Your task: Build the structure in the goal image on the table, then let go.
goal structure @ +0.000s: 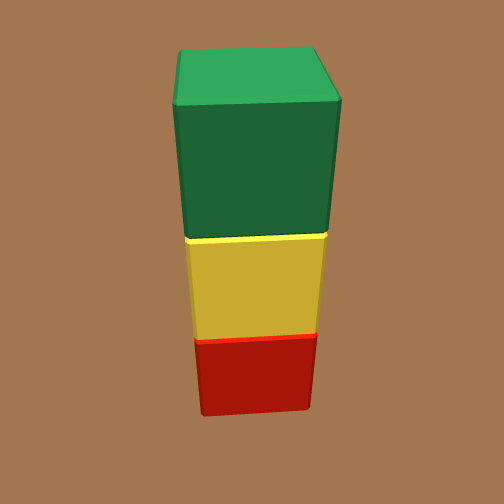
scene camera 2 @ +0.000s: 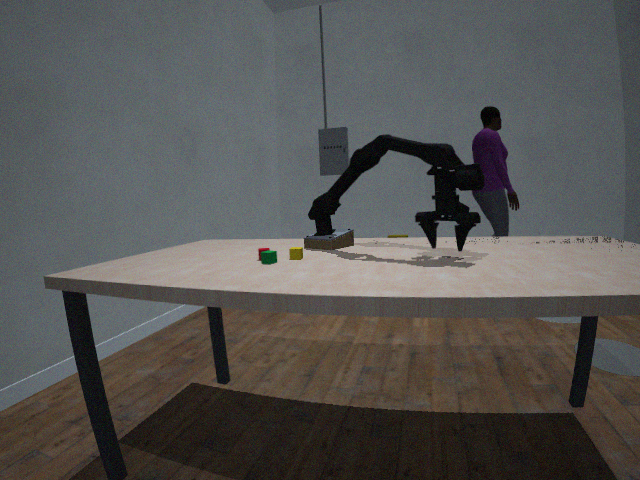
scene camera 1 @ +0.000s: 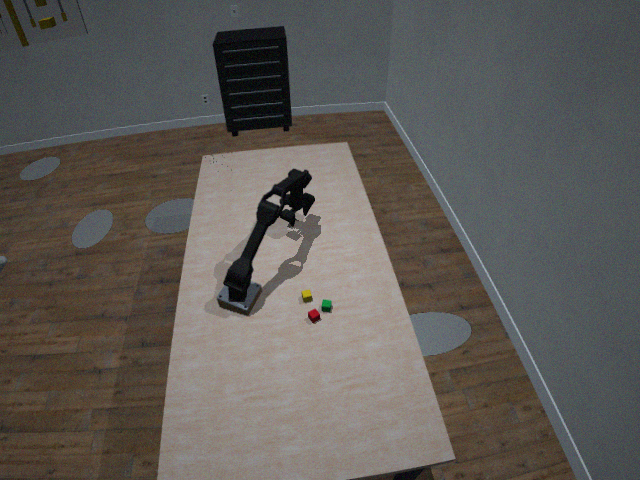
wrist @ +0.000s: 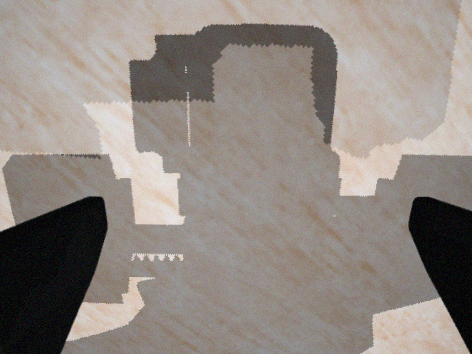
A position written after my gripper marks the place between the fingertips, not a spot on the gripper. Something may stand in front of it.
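Note:
Scene camera 2 shows my gripper (scene camera 2: 446, 249); the wrist view shows the gripper (wrist: 261, 212) too.

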